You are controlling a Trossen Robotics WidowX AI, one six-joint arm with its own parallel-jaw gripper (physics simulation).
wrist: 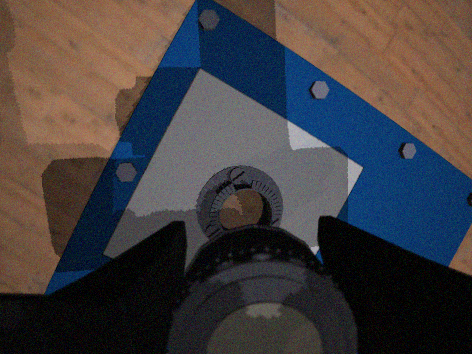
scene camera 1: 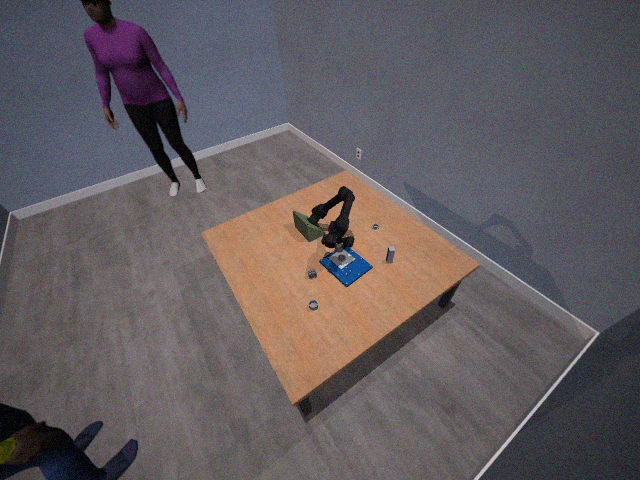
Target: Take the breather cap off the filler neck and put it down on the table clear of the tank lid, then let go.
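The breather cap, dark and round with a ribbed rim and a pale top, is between the fingers of my gripper. My gripper is shut on it and holds it above the filler neck, apart from it. The filler neck is a grey ring with an open hole, partly hidden by the cap in the wrist view. It stands on a light grey square plate on the blue tank lid, which has hexagonal bolts.
On the wooden table stand a green wedge-shaped block by the arm and a small grey box right of the lid. Small round grey parts lie left of the lid, nearer the front and at the back right.
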